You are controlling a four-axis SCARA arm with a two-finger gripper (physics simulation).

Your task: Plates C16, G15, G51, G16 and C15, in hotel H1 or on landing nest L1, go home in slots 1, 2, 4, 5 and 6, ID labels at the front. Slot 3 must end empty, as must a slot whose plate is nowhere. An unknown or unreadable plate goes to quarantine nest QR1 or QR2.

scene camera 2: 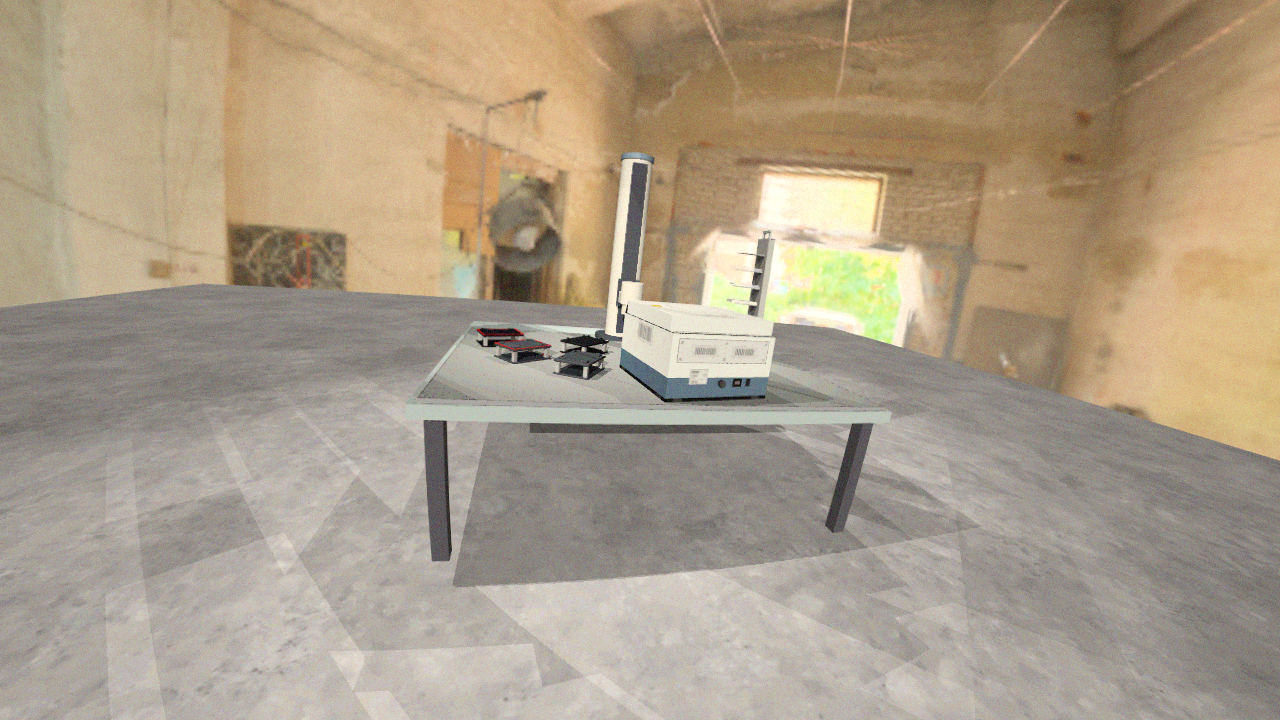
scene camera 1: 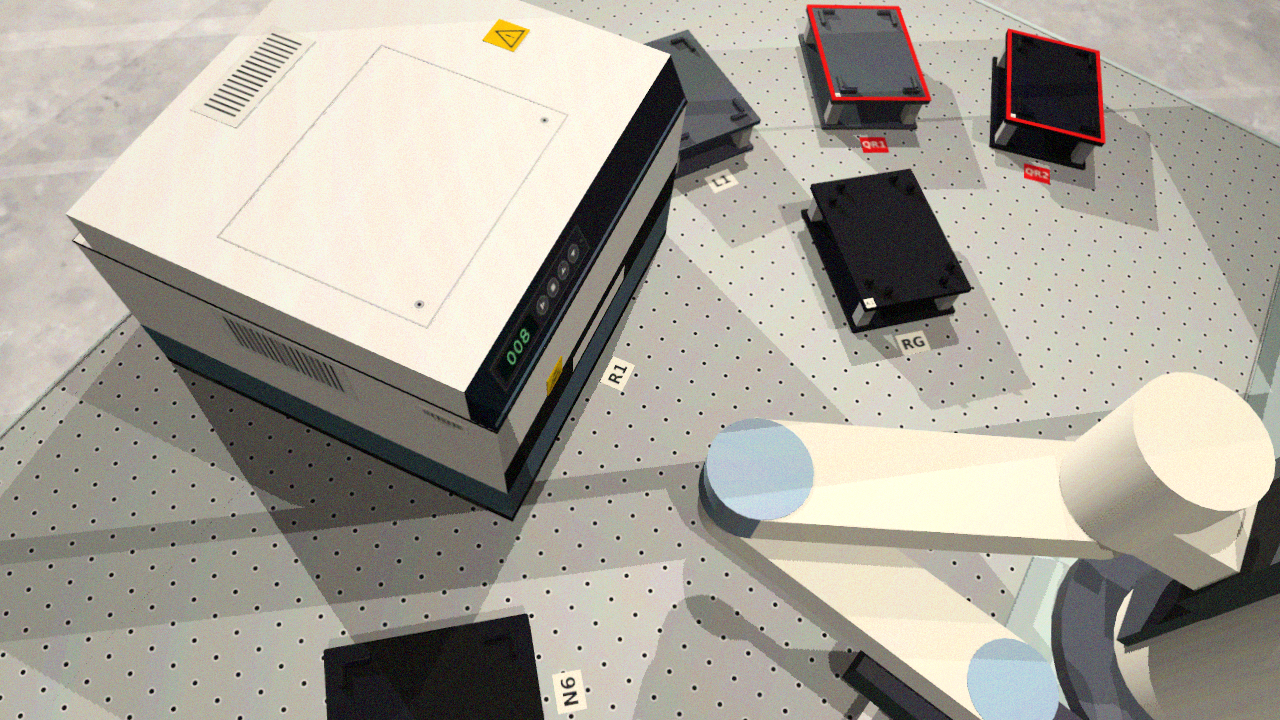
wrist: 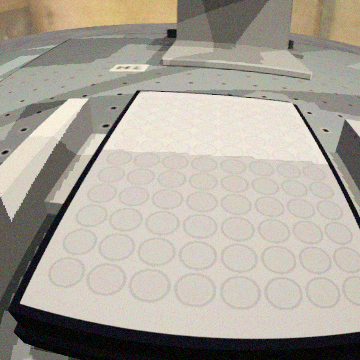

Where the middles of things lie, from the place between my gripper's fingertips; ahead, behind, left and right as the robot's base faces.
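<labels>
The grey upright (scene camera 2: pixel 765 247) is 28 cm to the left of my hand, 6 cm ahead of it and 26 cm above it. As for the hotel base (wrist: pixel 208 54), my hand's 22 cm to the right of that base, 5 cm short of it and 1 cm above it.
</labels>
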